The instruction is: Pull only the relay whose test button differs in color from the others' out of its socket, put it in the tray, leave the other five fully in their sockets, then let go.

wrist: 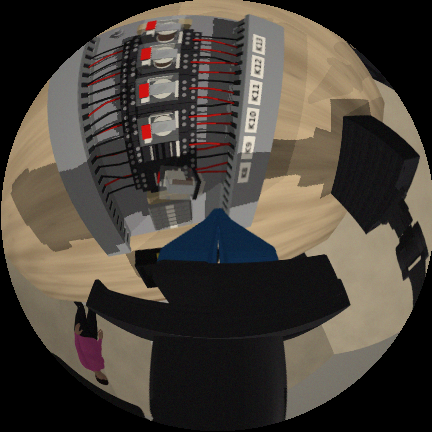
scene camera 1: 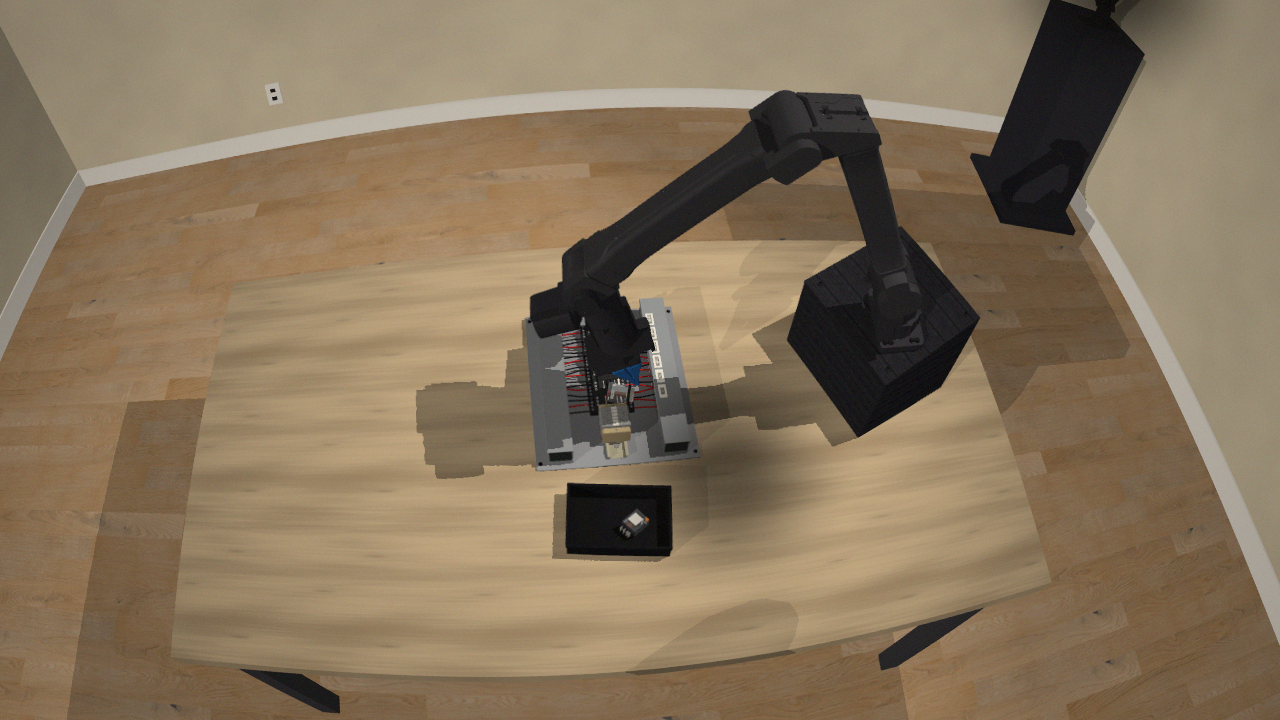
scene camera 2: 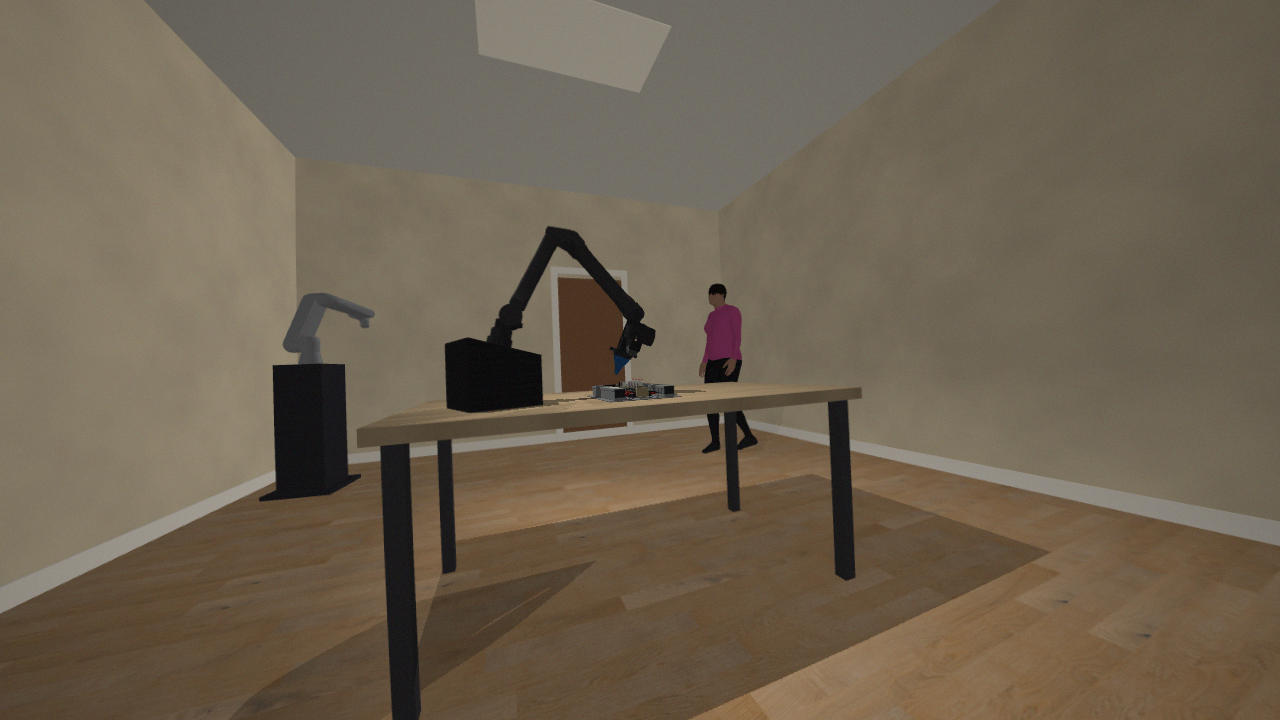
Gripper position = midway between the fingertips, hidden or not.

Note:
In view: the gripper (scene camera 1: 637, 382) and a grey panel (scene camera 1: 644, 446).
The gripper also shows in the wrist view (wrist: 217, 214).

